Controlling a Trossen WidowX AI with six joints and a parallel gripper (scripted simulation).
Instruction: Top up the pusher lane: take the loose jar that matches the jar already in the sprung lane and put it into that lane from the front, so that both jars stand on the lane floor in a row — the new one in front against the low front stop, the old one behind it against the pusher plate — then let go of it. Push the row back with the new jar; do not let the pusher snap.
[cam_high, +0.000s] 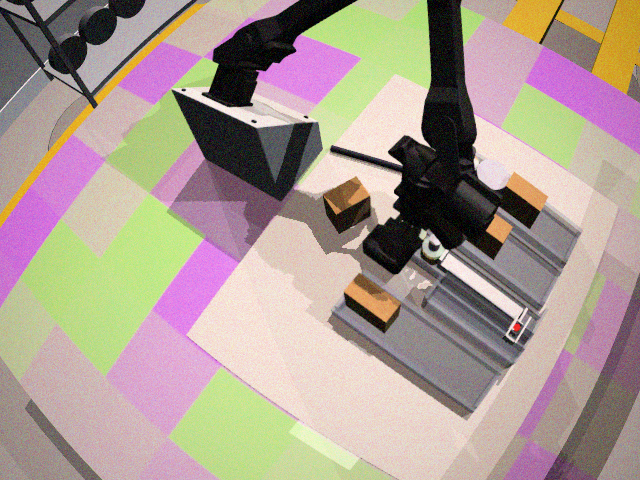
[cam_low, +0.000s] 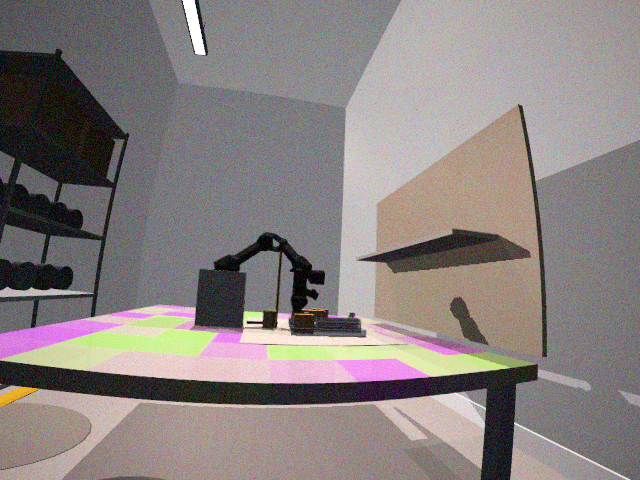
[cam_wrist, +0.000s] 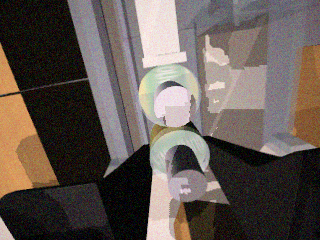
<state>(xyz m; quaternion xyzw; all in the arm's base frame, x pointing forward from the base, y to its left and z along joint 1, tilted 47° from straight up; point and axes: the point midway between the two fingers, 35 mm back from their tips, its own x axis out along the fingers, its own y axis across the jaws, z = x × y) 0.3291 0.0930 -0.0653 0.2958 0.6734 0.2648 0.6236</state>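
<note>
Right now my gripper tip is 140 mm past the dark rod, 90 mm to the right of it and 30 mm above it. Also, from my gripper tip: red marker: 220 mm ahead, 50 mm to the right, 40 mm above.
</note>
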